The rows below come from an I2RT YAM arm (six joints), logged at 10 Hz.
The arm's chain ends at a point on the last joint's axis. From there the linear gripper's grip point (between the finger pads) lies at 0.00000 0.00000 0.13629 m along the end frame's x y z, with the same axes.
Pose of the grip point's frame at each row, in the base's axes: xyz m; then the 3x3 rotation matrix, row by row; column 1 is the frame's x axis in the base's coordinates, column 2 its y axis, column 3 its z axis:
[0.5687 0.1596 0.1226], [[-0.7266 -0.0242 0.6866], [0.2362 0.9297 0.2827], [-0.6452 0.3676 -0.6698]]
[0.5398 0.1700 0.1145], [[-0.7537 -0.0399 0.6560], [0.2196 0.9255 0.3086], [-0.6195 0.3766 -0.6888]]
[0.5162 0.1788 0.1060], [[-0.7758 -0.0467 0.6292], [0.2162 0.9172 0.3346], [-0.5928 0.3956 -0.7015]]
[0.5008 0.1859 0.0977], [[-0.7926 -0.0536 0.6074], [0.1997 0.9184 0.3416], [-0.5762 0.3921 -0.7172]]
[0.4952 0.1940 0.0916], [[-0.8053 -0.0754 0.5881], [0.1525 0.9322 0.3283], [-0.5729 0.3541 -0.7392]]
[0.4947 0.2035 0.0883], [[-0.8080 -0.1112 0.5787], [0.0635 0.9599 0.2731], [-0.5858 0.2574 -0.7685]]
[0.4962 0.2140 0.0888], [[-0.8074 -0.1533 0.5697], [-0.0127 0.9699 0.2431], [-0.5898 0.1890 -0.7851]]
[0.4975 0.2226 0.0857], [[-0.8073 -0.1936 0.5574], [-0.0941 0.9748 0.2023], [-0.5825 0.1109 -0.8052]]
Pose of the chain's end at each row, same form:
[0.4751 0.1211 0.2139], [[-0.7266 -0.0242 0.6866], [0.2362 0.9297 0.2827], [-0.6452 0.3676 -0.6698]]
[0.4504 0.1279 0.2084], [[-0.7537 -0.0399 0.6560], [0.2196 0.9255 0.3086], [-0.6195 0.3766 -0.6888]]
[0.4304 0.1332 0.2016], [[-0.7758 -0.0467 0.6292], [0.2162 0.9172 0.3346], [-0.5928 0.3956 -0.7015]]
[0.4180 0.1393 0.1954], [[-0.7926 -0.0536 0.6074], [0.1997 0.9184 0.3416], [-0.5762 0.3921 -0.7172]]
[0.4150 0.1493 0.1923], [[-0.8053 -0.0754 0.5881], [0.1525 0.9322 0.3283], [-0.5729 0.3541 -0.7392]]
[0.4158 0.1663 0.1930], [[-0.8080 -0.1112 0.5787], [0.0635 0.9599 0.2731], [-0.5858 0.2574 -0.7685]]
[0.4186 0.1809 0.1958], [[-0.8074 -0.1533 0.5697], [-0.0127 0.9699 0.2431], [-0.5898 0.1890 -0.7851]]
[0.4215 0.1950 0.1954], [[-0.8073 -0.1936 0.5574], [-0.0941 0.9748 0.2023], [-0.5825 0.1109 -0.8052]]

